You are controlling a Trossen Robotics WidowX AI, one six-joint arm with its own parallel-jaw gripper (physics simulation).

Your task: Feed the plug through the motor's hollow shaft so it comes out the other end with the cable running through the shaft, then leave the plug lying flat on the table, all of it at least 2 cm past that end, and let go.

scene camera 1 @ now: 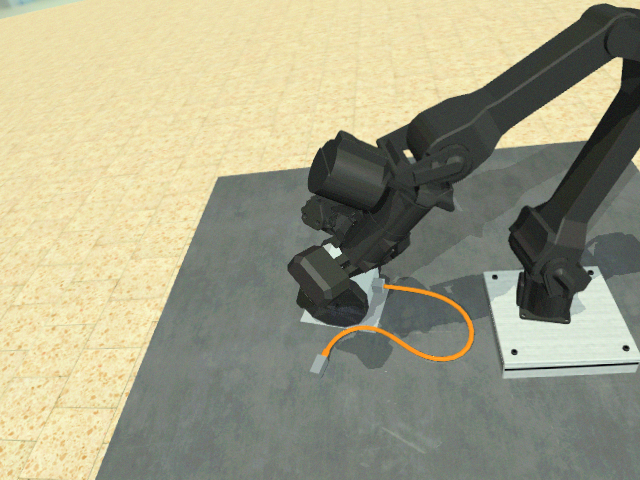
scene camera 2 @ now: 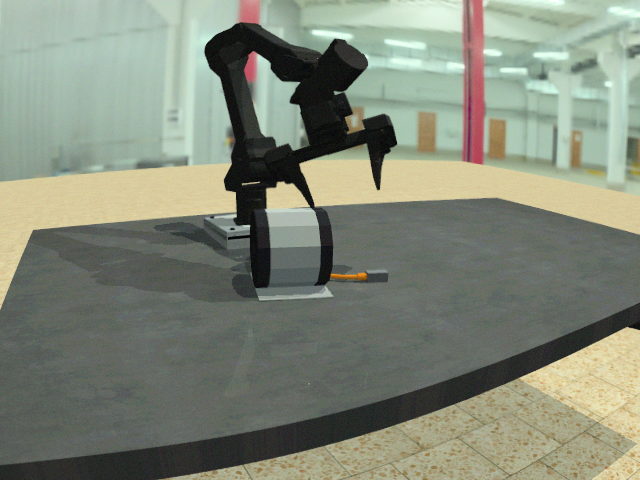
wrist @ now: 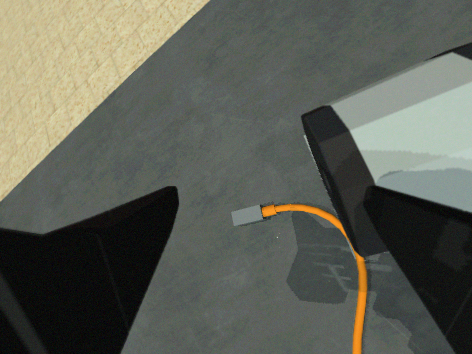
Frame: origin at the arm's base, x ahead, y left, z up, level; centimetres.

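Seen in the pictures: gripper, between the fingertips: [scene camera 2: 345, 198] [wrist: 270, 195]; arm's base, origin of its link: [scene camera 1: 543, 304].
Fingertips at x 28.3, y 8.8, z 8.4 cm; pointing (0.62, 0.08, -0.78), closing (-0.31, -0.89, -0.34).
Note:
Pixels of each thing's middle, then the offset from my fingertips to it. "spot": a spot on its surface instead. Level surfaces: height alone.
- motor, middle of its body: [wrist: 401, 162] [scene camera 2: 288, 247] [scene camera 1: 342, 281] dx +0.0, dy -7.7, dz -6.4 cm
- grey plug, middle of its body: [wrist: 248, 215] [scene camera 2: 376, 276] [scene camera 1: 319, 366] dx +0.9, dy +4.6, dz -10.8 cm
- grey block, a spot on its surface: [scene camera 1: 377, 285] spot: dx -5.5, dy -6.8, dz -5.5 cm
- dark table, height of its surface: dz -11.5 cm
- thin light plate, middle of its body: [scene camera 2: 288, 284] [scene camera 1: 345, 303] dx +0.3, dy -7.7, dz -11.4 cm
The motor [scene camera 1: 345, 311] [scene camera 2: 294, 248] [wrist: 420, 120], a pale cylinder with black ends, lies on its side; its shaft opening does not show. The grey plug [scene camera 1: 318, 364] [scene camera 2: 376, 275] [wrist: 247, 215] lies flat on the table, apart from one black end. Its orange cable [scene camera 1: 439, 358] [scene camera 2: 347, 276] [wrist: 362, 285] runs on the table past that end, outside the motor, and loops round to a grey block [scene camera 1: 377, 285] beside the motor. My gripper [scene camera 2: 345, 197] [wrist: 270, 195] is wide open and empty, above the plug and motor end. One finger overlaps the motor in each view.
The arm's pale base plate [scene camera 1: 563, 351] [scene camera 2: 227, 235] stands on the dark table [scene camera 1: 258, 423] [scene camera 2: 413, 351] [wrist: 210, 125]. A thin light plate [scene camera 1: 310, 319] [scene camera 2: 294, 294] lies under the motor. The table's edge runs across the upper left of the wrist view.

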